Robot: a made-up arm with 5 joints.
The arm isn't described. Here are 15 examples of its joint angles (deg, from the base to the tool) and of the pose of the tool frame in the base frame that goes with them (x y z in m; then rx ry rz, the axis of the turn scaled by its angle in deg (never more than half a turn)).
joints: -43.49 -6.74 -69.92 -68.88 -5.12
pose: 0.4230 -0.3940 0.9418 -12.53 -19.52 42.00
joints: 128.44 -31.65 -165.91 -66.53 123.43
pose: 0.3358 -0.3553 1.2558 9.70 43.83 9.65
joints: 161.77 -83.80 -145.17 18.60 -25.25
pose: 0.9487 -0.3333 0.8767 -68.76 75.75 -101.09
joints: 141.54 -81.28 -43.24 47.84 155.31
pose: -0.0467 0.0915 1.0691 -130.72 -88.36 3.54
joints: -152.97 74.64 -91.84 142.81 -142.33
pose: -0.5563 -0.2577 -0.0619 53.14 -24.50 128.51
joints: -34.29 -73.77 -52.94 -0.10 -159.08
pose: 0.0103 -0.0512 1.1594 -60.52 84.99 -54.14
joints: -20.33 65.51 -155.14 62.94 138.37
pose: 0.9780 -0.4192 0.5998 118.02 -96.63 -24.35
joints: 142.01 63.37 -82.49 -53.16 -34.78
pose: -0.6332 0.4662 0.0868 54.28 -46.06 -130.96
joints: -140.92 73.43 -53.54 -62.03 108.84
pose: -0.3760 -0.2447 -0.1053 -1.01 -148.98 -41.12
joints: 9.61 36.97 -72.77 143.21 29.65
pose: 0.6326 0.1009 0.2195 -88.55 -115.46 102.47
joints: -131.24 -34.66 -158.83 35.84 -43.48
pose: 0.3007 0.3216 1.4387 -29.53 23.59 -72.68
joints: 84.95 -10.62 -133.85 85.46 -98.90
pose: 0.0216 0.3317 1.3889 -111.36 60.96 105.08
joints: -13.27 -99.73 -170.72 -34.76 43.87
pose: -0.9589 0.2091 0.2174 128.45 62.55 -58.22
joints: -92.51 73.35 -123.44 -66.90 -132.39
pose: -0.0644 -0.9549 0.2506 -4.87 99.60 -70.73
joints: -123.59 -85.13 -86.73 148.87 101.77
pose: 0.1353 0.2878 1.1277 38.16 -143.87 -55.53
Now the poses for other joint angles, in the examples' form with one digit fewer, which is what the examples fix.
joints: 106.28 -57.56 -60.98 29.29 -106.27
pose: -0.065 0.205 1.161 -111.2 6.9 111.8
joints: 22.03 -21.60 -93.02 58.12 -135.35
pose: 0.451 0.163 1.193 -94.5 98.8 49.1
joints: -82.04 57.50 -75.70 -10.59 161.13
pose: 0.054 -0.766 0.038 -32.9 170.3 40.0
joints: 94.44 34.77 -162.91 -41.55 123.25
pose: -0.005 0.603 1.230 -65.0 4.4 -45.1
